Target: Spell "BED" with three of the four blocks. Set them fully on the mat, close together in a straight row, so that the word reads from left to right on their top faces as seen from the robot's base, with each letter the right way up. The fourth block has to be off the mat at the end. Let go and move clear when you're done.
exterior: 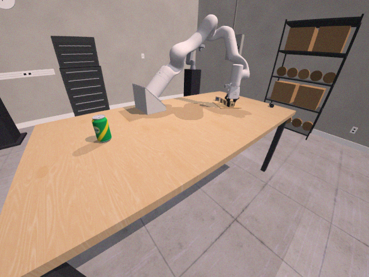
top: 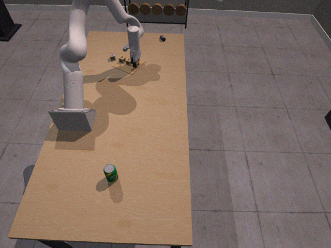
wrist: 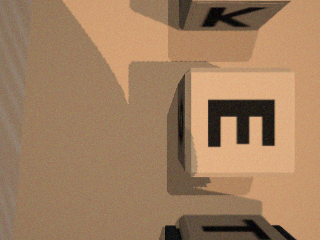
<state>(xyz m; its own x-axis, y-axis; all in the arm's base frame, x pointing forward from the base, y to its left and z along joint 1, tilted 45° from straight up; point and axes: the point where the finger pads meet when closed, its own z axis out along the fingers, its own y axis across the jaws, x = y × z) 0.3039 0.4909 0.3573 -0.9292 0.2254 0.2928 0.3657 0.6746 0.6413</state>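
The wooden letter block is right at my hand. From my hand the other things lie so: green can 10 mm ahead, 990 mm to the right, 30 mm above; tan mat 60 mm behind, 20 mm to the left, 30 mm below; small dark object 180 mm ahead, 420 mm to the left, 10 mm below.
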